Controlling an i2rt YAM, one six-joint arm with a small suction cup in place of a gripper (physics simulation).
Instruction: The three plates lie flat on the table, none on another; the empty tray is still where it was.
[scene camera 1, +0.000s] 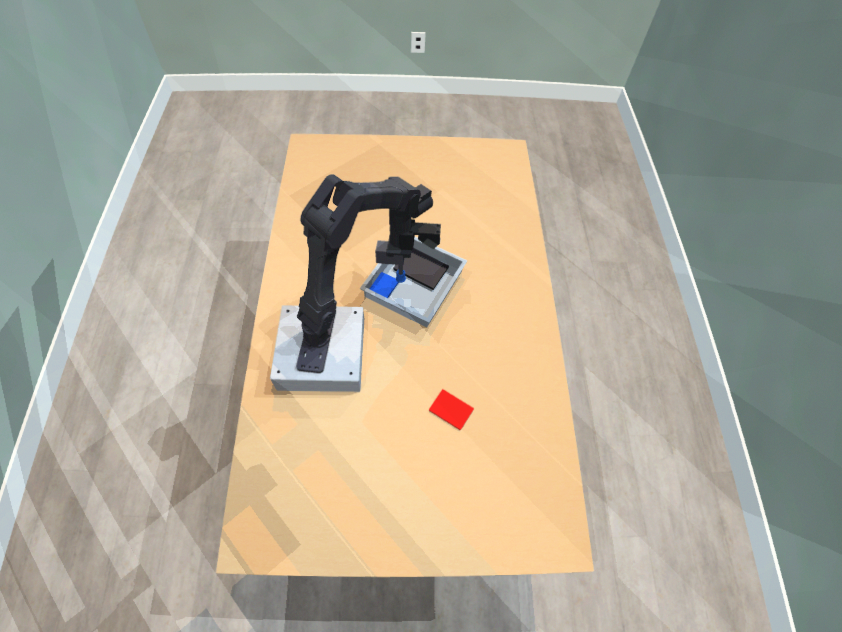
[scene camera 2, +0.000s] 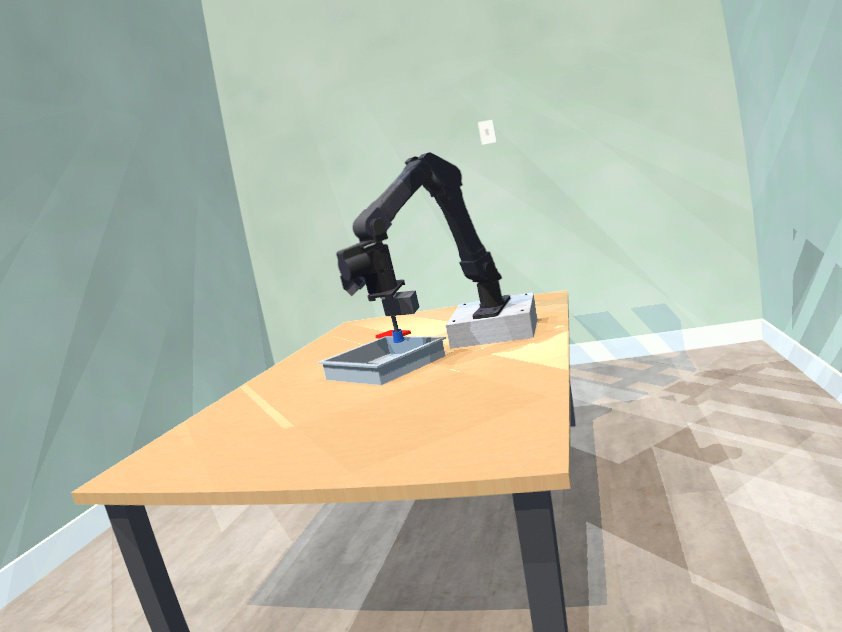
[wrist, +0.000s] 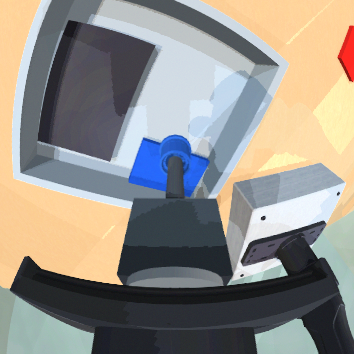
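Pixels of known places: hand, its tool point: (scene camera 1: 400, 279) (scene camera 2: 399, 340) (wrist: 174, 148); arm's base, origin of its link: (scene camera 1: 317, 338) (scene camera 2: 492, 308) (wrist: 286, 240).
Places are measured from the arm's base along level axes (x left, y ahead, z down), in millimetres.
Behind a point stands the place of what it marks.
Observation:
A grey tray (scene camera 1: 426, 314) @(y 283, x 148, z 71 mm) (scene camera 2: 367, 373) @(y 223, x 384, z 47 mm) (wrist: 228, 38) @(y 307, x 160, z 50 mm) stands on the table beside the arm's base. In it lie a small blue plate (scene camera 1: 382, 285) @(y 144, x 226, z 61 mm) (wrist: 145, 170) @(y 150, x 251, z 61 mm) in the near corner and a larger dark plate (scene camera 1: 427, 270) @(y 273, x 296, z 60 mm) (wrist: 91, 95) @(y 248, x 302, z 61 mm) at the far side, apart from each other. A red plate (scene camera 1: 450, 409) @(y 370, x -135, z 65 mm) (wrist: 348, 60) @(y 350, x -111, z 65 mm) lies flat on the table, away from the tray. My suction cup (scene camera 1: 401, 276) (scene camera 2: 397, 334) (wrist: 175, 149) is down inside the tray, right over the blue plate. I cannot tell whether it touches the plate. It holds nothing.
The arm's grey base block (scene camera 1: 343, 340) @(y 70, x 3, z 1 mm) (scene camera 2: 489, 326) @(y -10, x 105, z 28 mm) (wrist: 291, 197) @(y 113, x 44, z 8 mm) stands close to the tray's near corner. The tray's walls rise around the cup on two sides.

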